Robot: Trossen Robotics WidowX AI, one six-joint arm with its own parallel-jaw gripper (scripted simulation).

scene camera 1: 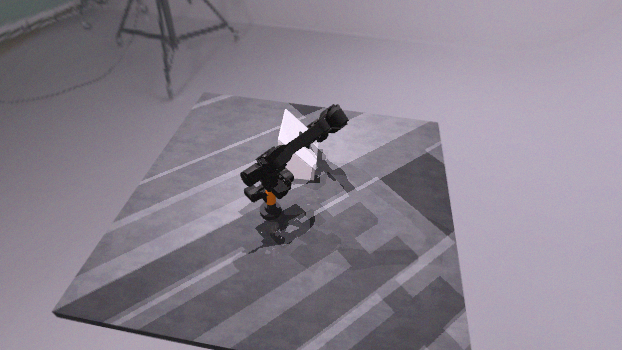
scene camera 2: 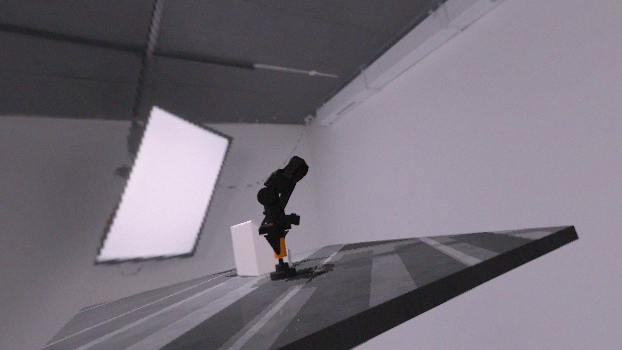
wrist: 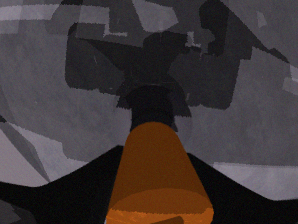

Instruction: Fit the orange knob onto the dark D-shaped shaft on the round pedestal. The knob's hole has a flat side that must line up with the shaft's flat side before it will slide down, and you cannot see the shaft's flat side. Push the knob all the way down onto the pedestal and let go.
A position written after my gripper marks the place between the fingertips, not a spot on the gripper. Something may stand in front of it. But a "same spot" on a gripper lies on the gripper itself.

My gripper shows in scene camera 1 (270, 199), in scene camera 2 and in the wrist view. One and the same spot on my gripper: (wrist: 90, 187) is (scene camera 2: 283, 237).
